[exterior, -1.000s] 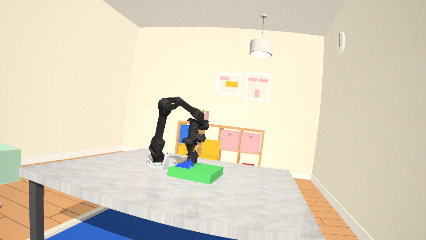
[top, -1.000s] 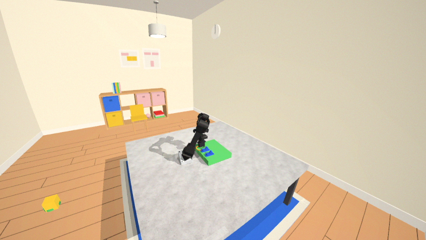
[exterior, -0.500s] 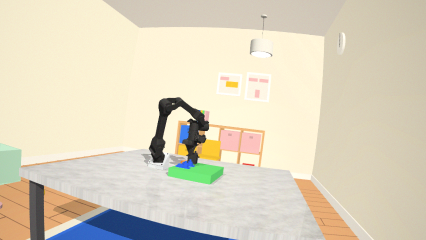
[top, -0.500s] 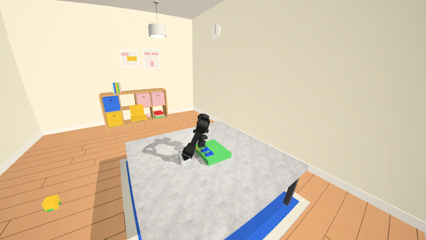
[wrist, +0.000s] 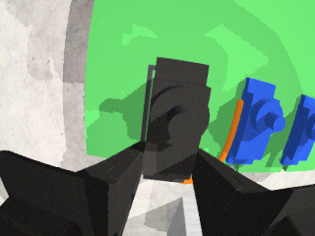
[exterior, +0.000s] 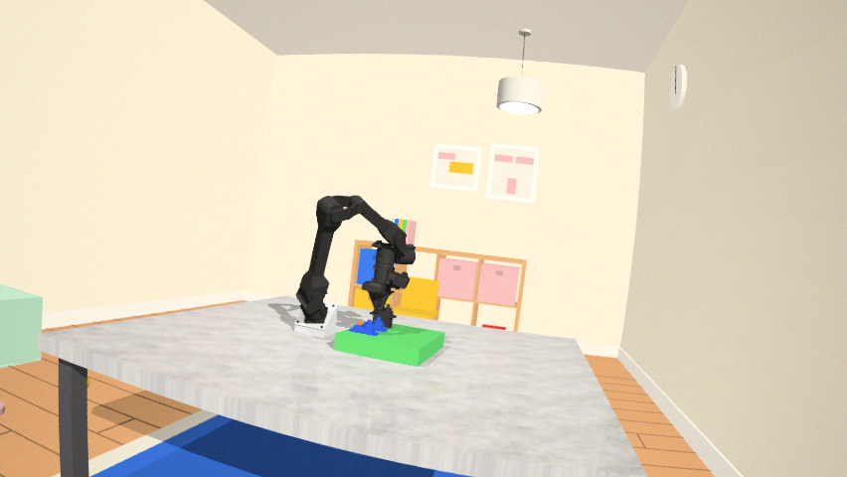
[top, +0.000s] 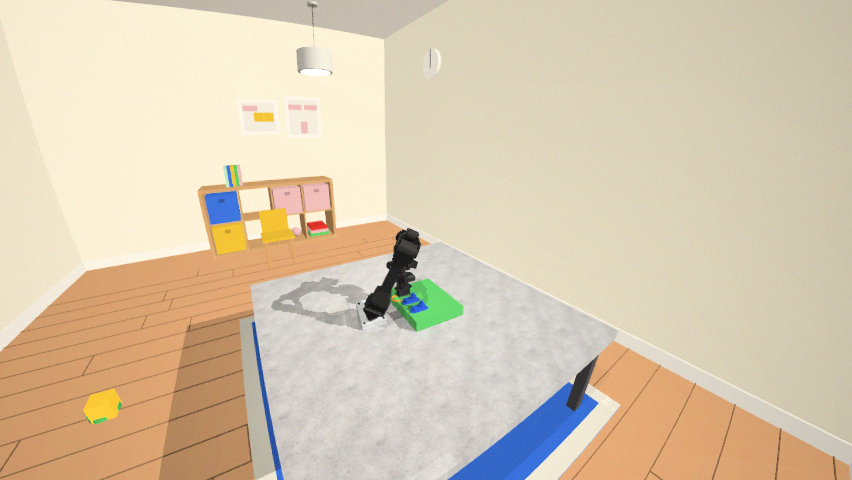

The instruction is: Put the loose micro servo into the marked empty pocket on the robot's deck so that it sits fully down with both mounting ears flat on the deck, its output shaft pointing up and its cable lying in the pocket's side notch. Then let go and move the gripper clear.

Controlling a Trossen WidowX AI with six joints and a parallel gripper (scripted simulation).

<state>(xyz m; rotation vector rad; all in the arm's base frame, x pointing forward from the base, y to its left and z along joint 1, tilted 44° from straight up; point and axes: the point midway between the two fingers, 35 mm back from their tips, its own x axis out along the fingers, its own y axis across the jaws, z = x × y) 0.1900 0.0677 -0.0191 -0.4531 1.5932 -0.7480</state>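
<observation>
My gripper tip is now 11 cm short of the green deck, 9 cm to the left of it and 6 cm above it.
</observation>
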